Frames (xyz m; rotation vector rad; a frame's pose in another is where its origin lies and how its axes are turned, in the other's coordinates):
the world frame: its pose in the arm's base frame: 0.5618 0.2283 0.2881 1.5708 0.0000 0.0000
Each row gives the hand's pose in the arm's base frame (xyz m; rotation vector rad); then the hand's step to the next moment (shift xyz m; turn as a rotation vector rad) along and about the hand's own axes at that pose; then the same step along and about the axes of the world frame.
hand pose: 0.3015 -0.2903 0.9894 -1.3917 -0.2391 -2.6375
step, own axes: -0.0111 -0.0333 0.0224 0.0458 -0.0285 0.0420
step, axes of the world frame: 0.0174 0.0009 -0.0378 0.0023 0.0593 -0.0340
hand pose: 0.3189 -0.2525 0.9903 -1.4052 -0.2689 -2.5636
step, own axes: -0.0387 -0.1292 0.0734 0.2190 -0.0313 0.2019
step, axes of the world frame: 0.0454 -0.0016 -0.1467 0.0398 0.2904 -0.0617
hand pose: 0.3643 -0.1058 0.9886 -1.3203 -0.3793 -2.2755
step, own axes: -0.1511 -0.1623 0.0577 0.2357 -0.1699 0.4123
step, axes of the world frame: 0.0196 -0.1024 -0.2040 0.1138 0.4094 -0.2718
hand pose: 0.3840 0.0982 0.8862 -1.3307 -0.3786 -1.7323
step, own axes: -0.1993 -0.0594 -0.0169 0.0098 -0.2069 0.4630
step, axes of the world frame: -0.0522 -0.1675 -0.1129 0.1215 0.2377 -0.4313
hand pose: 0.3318 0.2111 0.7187 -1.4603 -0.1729 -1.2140
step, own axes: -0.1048 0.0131 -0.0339 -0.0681 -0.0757 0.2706
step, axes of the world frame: -0.0572 -0.0925 -0.0220 0.0691 0.0555 -0.2752
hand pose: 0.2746 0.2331 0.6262 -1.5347 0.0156 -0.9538
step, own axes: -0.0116 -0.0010 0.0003 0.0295 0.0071 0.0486
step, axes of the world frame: -0.0079 -0.0055 -0.0065 0.0502 0.0155 -0.0228
